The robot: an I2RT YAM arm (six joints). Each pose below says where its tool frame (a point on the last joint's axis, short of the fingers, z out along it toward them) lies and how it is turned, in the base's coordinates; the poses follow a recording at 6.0 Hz.
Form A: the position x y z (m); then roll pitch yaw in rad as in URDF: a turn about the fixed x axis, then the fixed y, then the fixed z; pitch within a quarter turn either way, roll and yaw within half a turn.
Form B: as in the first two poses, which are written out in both.
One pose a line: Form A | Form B
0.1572, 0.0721, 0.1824, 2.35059, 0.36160, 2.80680 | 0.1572, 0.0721, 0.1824, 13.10, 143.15, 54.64
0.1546, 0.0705, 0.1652, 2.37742, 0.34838, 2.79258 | 0.1546, 0.0705, 0.1652, 15.04, 144.23, 52.82
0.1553, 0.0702, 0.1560, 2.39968, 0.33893, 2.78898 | 0.1553, 0.0702, 0.1560, 16.02, 145.21, 51.45
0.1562, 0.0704, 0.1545, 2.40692, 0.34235, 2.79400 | 0.1562, 0.0704, 0.1545, 15.67, 145.38, 50.94
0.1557, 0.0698, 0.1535, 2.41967, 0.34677, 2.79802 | 0.1557, 0.0698, 0.1535, 15.46, 145.65, 49.98
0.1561, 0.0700, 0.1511, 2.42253, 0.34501, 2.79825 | 0.1561, 0.0700, 0.1511, 15.55, 145.81, 49.83
